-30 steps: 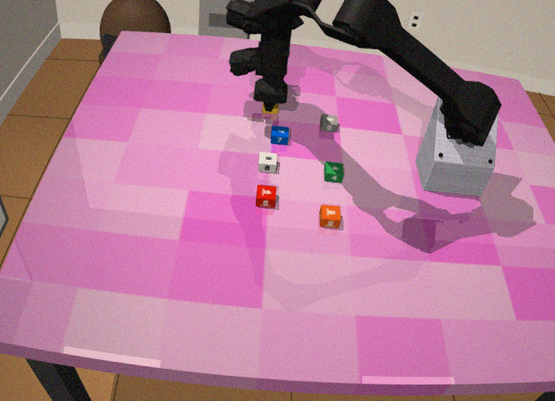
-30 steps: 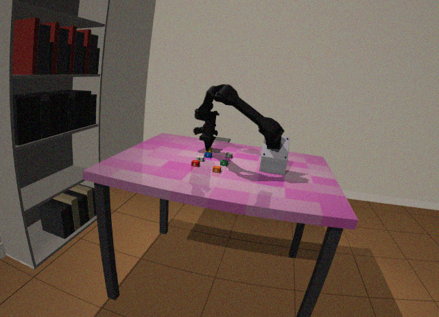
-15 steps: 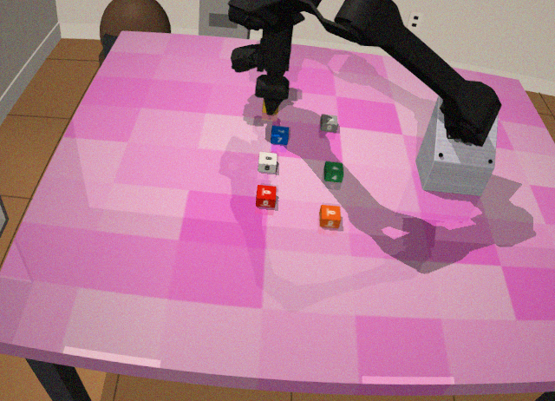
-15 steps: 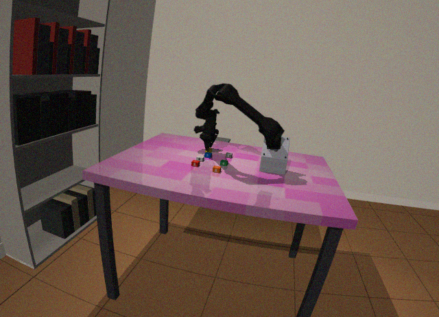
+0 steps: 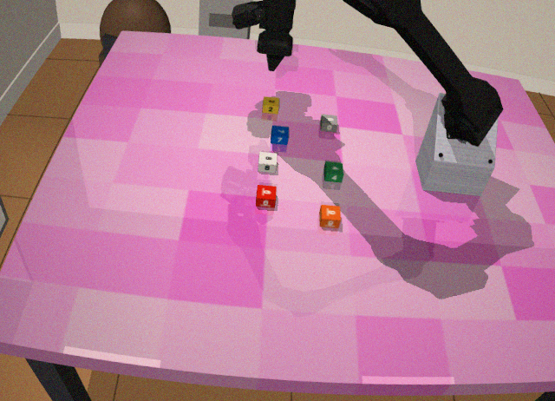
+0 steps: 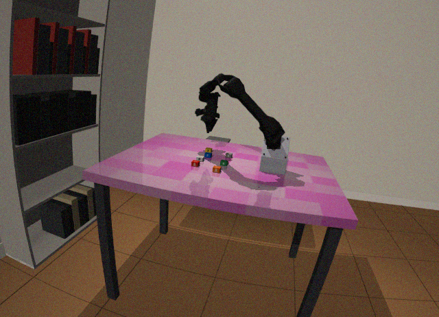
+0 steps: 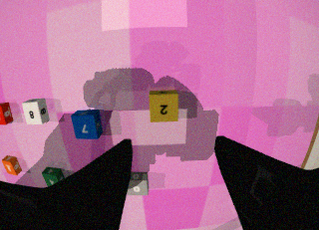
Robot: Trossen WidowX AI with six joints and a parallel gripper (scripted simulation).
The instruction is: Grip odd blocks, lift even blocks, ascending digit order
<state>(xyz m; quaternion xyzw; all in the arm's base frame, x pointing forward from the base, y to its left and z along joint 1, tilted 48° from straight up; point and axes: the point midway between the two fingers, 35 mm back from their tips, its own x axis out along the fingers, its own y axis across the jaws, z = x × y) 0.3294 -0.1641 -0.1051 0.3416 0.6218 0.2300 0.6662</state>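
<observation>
The green block is 11 cm behind my gripper tip, 20 cm to the left of it and 10 cm below it. Also, from my gripper tip: yellow block (1 cm behind, 10 cm below); then blue block (2 cm behind, 10 cm to the left, 10 cm below); then grey block (12 cm behind, 6 cm to the left, 10 cm below).
</observation>
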